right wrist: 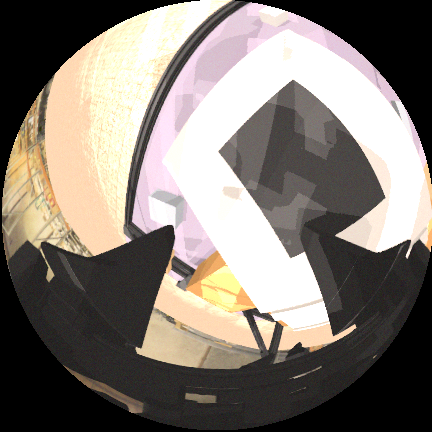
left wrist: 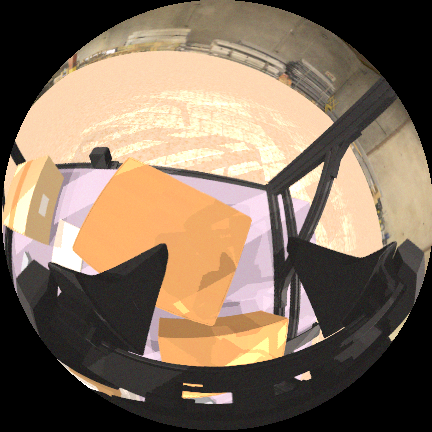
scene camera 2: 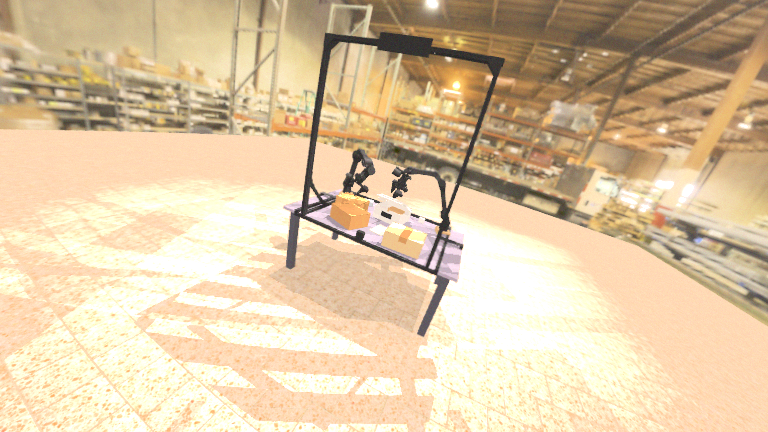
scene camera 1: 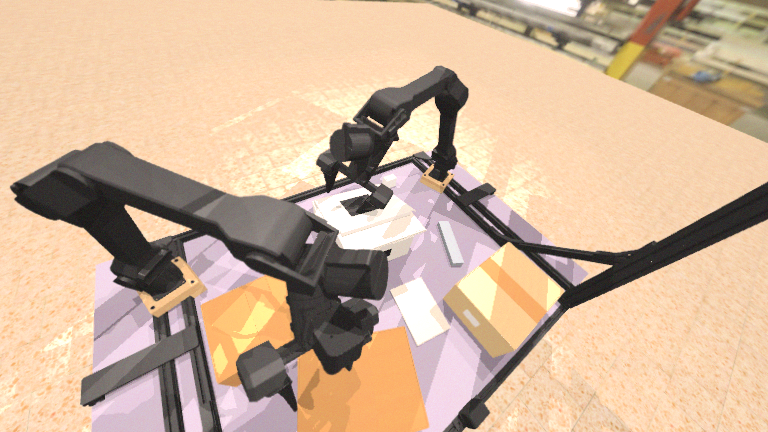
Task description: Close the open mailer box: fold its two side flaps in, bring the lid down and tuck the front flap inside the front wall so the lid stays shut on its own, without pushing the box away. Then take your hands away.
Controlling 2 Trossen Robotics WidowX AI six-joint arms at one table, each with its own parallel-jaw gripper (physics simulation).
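Frame: origin at the left arm's base, x ahead, y left, z up, level; metres.
Seen in the pictures: left gripper, between the fingertips: [right wrist: 285, 348] [left wrist: 228, 247] [scene camera 2: 349, 191] [scene camera 1: 323, 387]; right gripper, between the fingertips: [right wrist: 241, 232] [scene camera 2: 391, 195] [scene camera 1: 342, 202]; left arm's base, origin of its link: [left wrist: 281, 382] [scene camera 1: 165, 282]; right arm's base, origin of its link: [scene camera 2: 443, 229] [scene camera 1: 438, 174].
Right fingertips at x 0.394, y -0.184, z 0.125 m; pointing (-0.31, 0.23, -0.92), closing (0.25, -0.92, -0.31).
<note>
Offsets run from my right fingertips to a thing's top centre.
The white mailer box [scene camera 1: 400, 250] [scene camera 2: 406, 217] [right wrist: 200, 185] stands on the table. A broad white panel with a dark rectangle @(0.047 m ahead, 0.020 m right, 0.009 m down) [scene camera 1: 349, 205] [right wrist: 300, 165] lies on its upper side; a white strip juts out toward the picture's front in scene camera 1. How far the lid is down, and the side flaps, cannot be made out. My right gripper [scene camera 1: 343, 199] [scene camera 2: 397, 194] [right wrist: 241, 232] is open and empty, close over the panel, one finger overlapping the dark rectangle in its wrist view. My left gripper [scene camera 1: 318, 385] [scene camera 2: 355, 191] [left wrist: 228, 247] is open and empty above the orange boxes, away from the mailer.
Orange boxes @(0.245 m back, 0.296 m right, 0.071 m down) [scene camera 1: 370, 384] @(0.281 m back, 0.058 m right, 0.078 m down) [scene camera 1: 247, 322] [left wrist: 165, 235] stand below the left arm. A taped tan carton @(0.144 m ahead, 0.450 m right, 0.071 m down) [scene camera 1: 483, 317] [scene camera 2: 394, 241], a white sheet-like piece @(0.015 m back, 0.301 m right, 0.167 m down) [scene camera 1: 418, 311] and a grey bar @(0.227 m ahead, 0.257 m right, 0.154 m down) [scene camera 1: 450, 244] lie front right of the mailer. A small white block [scene camera 1: 388, 180] [right wrist: 167, 207] is behind it.
</note>
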